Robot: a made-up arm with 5 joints.
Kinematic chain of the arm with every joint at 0, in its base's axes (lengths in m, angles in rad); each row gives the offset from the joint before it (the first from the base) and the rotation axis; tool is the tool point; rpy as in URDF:
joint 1: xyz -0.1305 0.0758 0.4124 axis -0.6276 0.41 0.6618
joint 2: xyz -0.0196 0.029 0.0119 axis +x
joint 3: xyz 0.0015 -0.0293 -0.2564 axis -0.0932 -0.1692 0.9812
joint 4: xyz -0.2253 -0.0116 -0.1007 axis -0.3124 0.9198 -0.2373
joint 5: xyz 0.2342 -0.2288 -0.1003 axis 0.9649 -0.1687 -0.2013
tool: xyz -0.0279 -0.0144 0.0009 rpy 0 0 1.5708
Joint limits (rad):
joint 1: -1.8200..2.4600
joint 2: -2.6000..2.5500
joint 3: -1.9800..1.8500
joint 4: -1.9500..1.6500
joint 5: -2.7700..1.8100
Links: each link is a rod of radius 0.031 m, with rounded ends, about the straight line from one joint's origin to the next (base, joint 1, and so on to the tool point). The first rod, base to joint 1, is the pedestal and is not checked.
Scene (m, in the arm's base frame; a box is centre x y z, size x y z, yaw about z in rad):
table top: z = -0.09
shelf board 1: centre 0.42 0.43 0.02 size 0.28 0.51 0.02 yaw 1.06
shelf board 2: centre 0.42 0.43 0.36 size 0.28 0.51 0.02 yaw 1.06
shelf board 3: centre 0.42 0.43 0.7 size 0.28 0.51 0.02 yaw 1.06
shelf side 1: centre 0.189 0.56 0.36 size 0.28 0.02 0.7 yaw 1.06
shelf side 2: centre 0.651 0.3 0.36 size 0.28 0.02 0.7 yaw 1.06
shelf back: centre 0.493 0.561 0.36 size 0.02 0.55 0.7 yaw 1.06
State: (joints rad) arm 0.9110 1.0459 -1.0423 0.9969 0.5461
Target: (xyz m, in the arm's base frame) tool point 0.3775 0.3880 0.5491
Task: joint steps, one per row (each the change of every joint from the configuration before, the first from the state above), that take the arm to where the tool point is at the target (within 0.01 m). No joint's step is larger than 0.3 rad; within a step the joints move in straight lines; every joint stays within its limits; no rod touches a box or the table.
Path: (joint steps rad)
1: 0.2213 -0.2824 0.1682 0.0088 -0.0070
2: 0.2213 -0.2824 0.1682 0.0088 -0.0070
3: 0.2213 -0.2824 0.1682 0.0087 -0.0070
4: 0.2212 -0.2825 0.1682 0.0088 -0.0070
5: 0.2213 -0.2824 0.1682 0.0088 -0.0070
6: 0.2213 -0.2824 0.1682 0.0088 -0.0070
7: 0.2213 -0.2824 0.1682 0.0087 -0.0070

